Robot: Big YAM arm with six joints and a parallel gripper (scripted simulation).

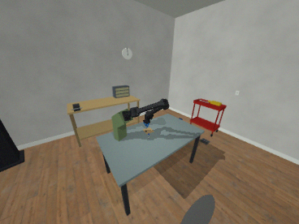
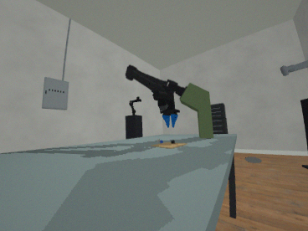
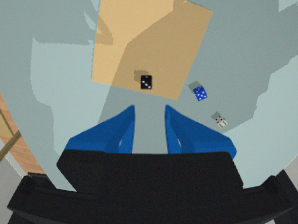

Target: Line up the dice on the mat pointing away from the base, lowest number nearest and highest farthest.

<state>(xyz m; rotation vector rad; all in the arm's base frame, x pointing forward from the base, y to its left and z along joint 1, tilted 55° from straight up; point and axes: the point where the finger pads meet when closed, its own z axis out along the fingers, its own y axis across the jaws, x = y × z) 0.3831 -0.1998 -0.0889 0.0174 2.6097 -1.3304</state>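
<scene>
Right now my hand is 40 mm past the blue die, 80 mm to the left of it and 100 mm above it. From my hand the other things lie so: black die (10 mm behind, 10 mm to the left, 90 mm below); white die (100 mm behind, 130 mm to the right, 100 mm below); tan mat (40 mm ahead, 100 mm below).
</scene>
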